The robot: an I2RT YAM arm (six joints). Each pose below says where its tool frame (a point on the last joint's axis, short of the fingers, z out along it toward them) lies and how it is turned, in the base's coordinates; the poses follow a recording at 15 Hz.
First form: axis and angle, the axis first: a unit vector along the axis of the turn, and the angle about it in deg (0 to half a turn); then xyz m.
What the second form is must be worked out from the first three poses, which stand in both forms.
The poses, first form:
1: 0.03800 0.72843 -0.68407 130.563 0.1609 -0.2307 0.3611
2: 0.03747 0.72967 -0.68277 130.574 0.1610 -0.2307 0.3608
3: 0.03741 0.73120 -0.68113 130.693 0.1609 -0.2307 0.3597
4: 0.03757 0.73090 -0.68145 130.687 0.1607 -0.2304 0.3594
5: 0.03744 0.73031 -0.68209 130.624 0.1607 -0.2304 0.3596
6: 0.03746 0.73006 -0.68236 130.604 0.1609 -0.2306 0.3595
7: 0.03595 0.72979 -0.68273 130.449 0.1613 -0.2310 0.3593
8: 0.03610 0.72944 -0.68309 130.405 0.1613 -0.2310 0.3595
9: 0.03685 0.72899 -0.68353 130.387 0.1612 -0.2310 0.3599
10: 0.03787 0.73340 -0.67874 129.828 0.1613 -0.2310 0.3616
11: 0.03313 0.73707 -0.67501 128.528 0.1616 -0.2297 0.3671
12: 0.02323 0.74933 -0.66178 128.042 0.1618 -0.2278 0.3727
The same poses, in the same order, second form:
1: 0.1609 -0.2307 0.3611 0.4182 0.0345 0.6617 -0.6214
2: 0.1610 -0.2307 0.3608 0.4181 0.0340 0.6628 -0.6202
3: 0.1609 -0.2307 0.3597 0.4171 0.0340 0.6646 -0.6190
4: 0.1607 -0.2304 0.3594 0.4172 0.0341 0.6643 -0.6193
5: 0.1607 -0.2304 0.3596 0.4177 0.0340 0.6636 -0.6197
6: 0.1609 -0.2306 0.3595 0.4178 0.0340 0.6633 -0.6199
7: 0.1613 -0.2310 0.3593 0.4191 0.0326 0.6626 -0.6199
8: 0.1613 -0.2310 0.3595 0.4194 0.0328 0.6622 -0.6201
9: 0.1612 -0.2310 0.3599 0.4196 0.0334 0.6617 -0.6205
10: 0.1613 -0.2310 0.3616 0.4240 0.0343 0.6642 -0.6147
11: 0.1616 -0.2297 0.3671 0.4342 0.0298 0.6640 -0.6080
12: 0.1618 -0.2278 0.3727 0.4380 0.0209 0.6736 -0.5949
